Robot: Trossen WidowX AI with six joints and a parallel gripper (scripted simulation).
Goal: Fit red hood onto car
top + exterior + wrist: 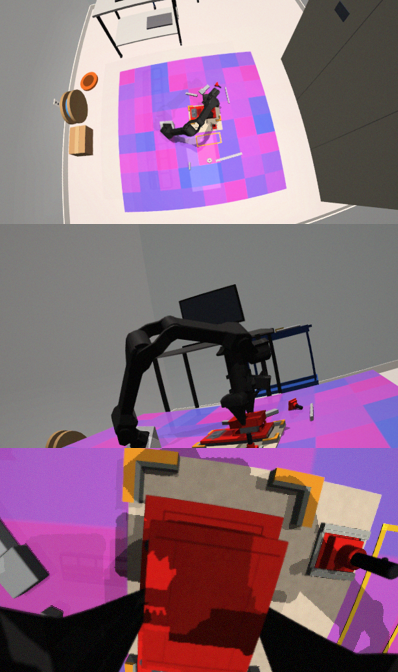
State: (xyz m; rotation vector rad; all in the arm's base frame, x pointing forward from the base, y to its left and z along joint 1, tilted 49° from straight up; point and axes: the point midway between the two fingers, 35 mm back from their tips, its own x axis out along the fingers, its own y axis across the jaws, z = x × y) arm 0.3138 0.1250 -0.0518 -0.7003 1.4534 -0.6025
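Now: gripper tip 1 cm below the red hood. From my gripper tip the other things lie so: beige jig plate 5 cm below, 3 cm to the right, 2 cm behind; wheel 39 cm to the right, 5 cm below.
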